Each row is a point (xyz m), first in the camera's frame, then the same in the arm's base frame.
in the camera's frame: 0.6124 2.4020 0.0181
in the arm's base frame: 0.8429 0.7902 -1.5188
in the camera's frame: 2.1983 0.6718 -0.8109
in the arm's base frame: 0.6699 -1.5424 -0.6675
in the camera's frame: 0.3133 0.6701 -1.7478
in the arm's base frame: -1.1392 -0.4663 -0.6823
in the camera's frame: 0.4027 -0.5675 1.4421
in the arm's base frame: 1.1057 0.4093 1.7485
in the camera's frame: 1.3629 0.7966 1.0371
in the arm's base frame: 1.6727 0.0092 0.1784
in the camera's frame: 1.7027 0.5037 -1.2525
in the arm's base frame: -0.0001 -1.4152 -0.6066
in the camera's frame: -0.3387 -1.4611 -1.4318
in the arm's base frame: -1.7897 -0.6600 1.4639
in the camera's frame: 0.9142 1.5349 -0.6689
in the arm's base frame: 0.2624 -0.1092 -1.1077
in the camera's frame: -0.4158 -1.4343 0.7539
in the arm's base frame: -0.1143 0.4014 2.3861
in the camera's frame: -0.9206 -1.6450 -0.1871
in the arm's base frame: -1.1915 0.2928 2.2738
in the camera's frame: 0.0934 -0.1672 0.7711
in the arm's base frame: 0.5025 0.5126 1.1727
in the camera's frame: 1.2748 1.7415 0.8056
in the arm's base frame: 1.6745 0.3540 -0.7356
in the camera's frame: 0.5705 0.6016 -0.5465
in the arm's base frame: -0.0681 -0.1549 -0.1629
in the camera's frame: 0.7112 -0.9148 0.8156
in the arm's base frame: 0.7048 -0.2594 1.7256
